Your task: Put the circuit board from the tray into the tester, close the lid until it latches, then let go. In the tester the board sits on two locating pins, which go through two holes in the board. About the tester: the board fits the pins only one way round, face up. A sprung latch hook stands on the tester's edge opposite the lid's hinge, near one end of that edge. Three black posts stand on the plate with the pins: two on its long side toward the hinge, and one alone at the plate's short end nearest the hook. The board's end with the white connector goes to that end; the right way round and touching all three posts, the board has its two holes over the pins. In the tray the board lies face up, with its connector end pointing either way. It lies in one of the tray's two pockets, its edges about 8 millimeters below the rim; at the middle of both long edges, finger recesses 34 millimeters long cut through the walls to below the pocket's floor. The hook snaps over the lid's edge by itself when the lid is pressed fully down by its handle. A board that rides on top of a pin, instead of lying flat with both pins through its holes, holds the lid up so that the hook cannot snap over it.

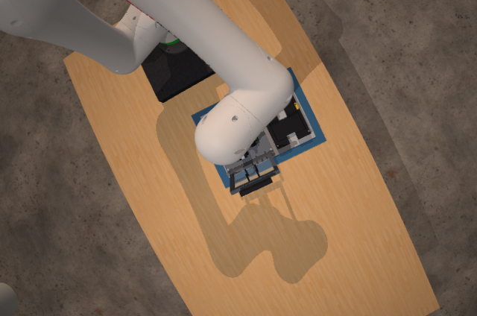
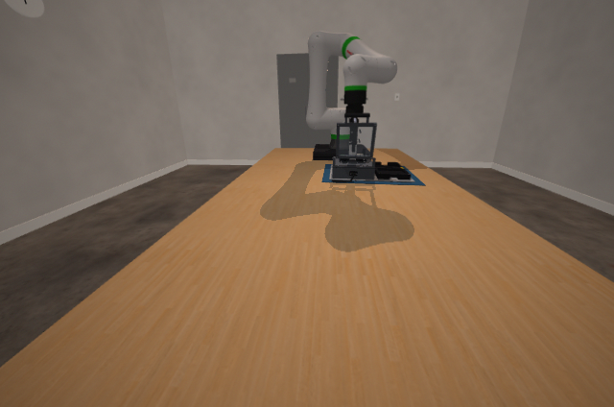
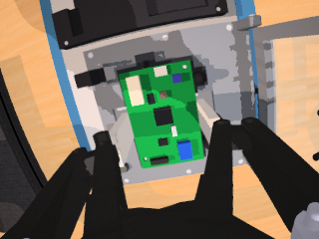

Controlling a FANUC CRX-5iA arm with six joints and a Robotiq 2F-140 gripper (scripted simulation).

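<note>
The green circuit board is 20 mm below my hand. Round my hand: clear lid: 120 mm ahead, 80 mm above; black latch hook: 60 mm behind, 60 mm to the left, 10 mm below; tester: 30 mm ahead, 30 mm to the left, 10 mm above.
</note>
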